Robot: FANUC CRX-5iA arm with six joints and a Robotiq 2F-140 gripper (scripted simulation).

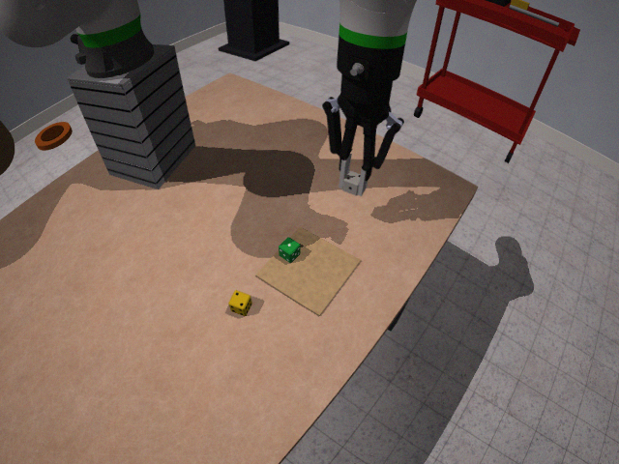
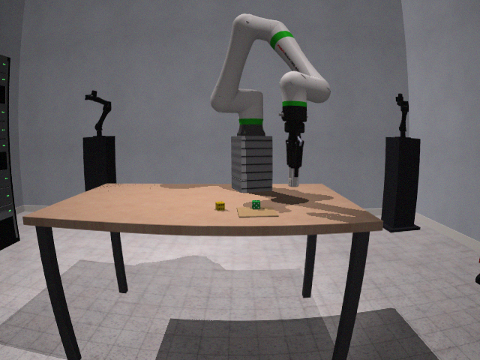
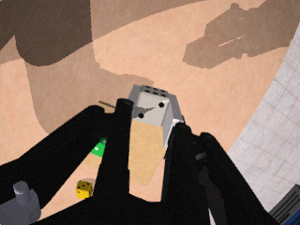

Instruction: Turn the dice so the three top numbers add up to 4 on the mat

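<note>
Now: the green die 140 mm to the right of my hand, 110 mm below it and 40 mm behind it. The rest, counted from my hand: white die (20 mm below); yellow die (270 mm to the right, 120 mm below, 40 mm behind); tan mat (140 mm to the right, 130 mm below).
</note>
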